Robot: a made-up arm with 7 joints. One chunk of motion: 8 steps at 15 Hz.
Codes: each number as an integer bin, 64 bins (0 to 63) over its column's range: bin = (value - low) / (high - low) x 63, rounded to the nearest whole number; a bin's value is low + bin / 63 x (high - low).
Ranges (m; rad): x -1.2..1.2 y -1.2..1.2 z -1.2..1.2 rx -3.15..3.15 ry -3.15..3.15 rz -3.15..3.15
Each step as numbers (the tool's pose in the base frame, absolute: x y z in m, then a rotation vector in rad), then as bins.
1 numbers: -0.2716 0.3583 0.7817 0.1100 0.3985 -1.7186
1 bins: 24 41 52 33 35 14
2 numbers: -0.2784 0.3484 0.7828 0.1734 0.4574 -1.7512
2 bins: 24 41 52 33 36 14
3 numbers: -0.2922 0.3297 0.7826 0.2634 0.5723 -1.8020
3 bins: 24 40 52 34 37 13
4 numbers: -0.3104 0.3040 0.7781 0.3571 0.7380 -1.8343
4 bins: 23 39 52 35 39 13
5 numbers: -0.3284 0.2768 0.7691 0.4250 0.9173 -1.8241
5 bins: 23 39 52 36 41 13
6 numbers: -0.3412 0.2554 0.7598 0.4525 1.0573 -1.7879
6 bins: 23 38 51 36 42 14
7 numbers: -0.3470 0.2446 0.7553 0.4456 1.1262 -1.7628
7 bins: 22 38 51 36 43 14
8 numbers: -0.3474 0.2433 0.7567 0.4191 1.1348 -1.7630
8 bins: 22 38 51 36 43 14
